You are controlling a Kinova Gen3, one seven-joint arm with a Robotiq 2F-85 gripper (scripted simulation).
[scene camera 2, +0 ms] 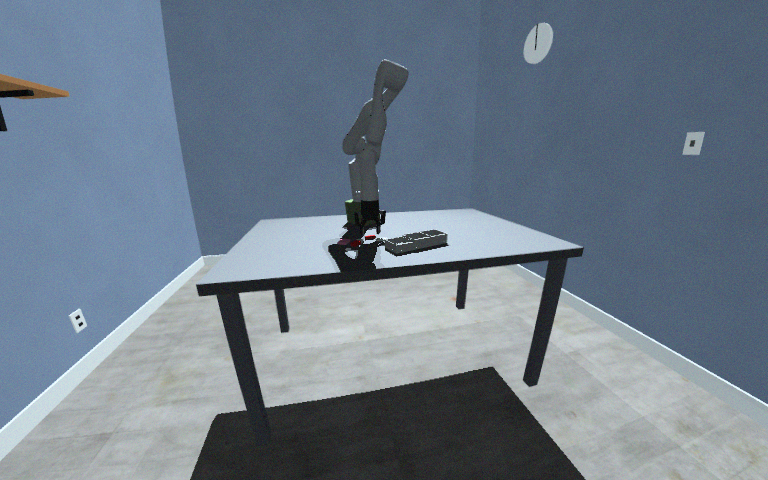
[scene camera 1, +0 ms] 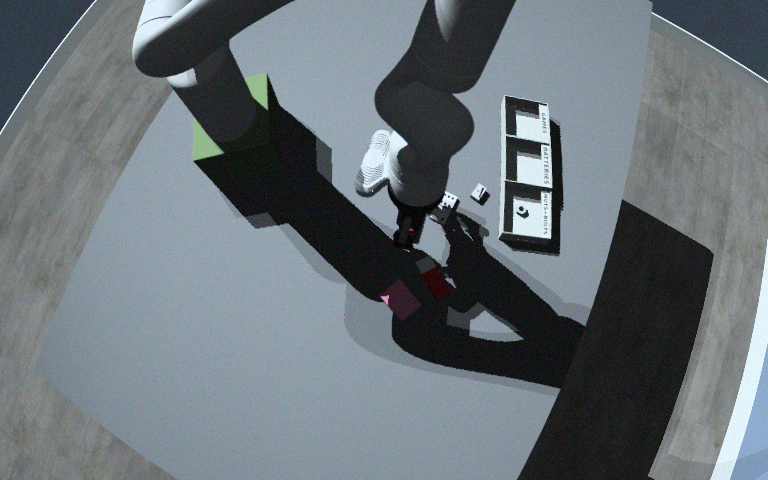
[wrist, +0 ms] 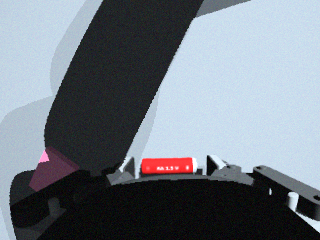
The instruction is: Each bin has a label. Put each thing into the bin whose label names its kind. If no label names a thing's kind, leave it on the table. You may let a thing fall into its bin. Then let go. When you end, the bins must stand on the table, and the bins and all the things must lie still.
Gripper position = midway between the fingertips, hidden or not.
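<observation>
You'd find the gripper (scene camera 1: 412,219), and the same gripper (wrist: 170,167) is visible there as well. There's a bin row (scene camera 1: 521,157), which is the bin row (scene camera 2: 418,240) too, but in the wrist view the bin row is out of frame. A pink eraser (scene camera 1: 397,297), (wrist: 53,165) is there as well, along with a red-and-white eraser (scene camera 1: 427,267) and a red battery (wrist: 159,165).
</observation>
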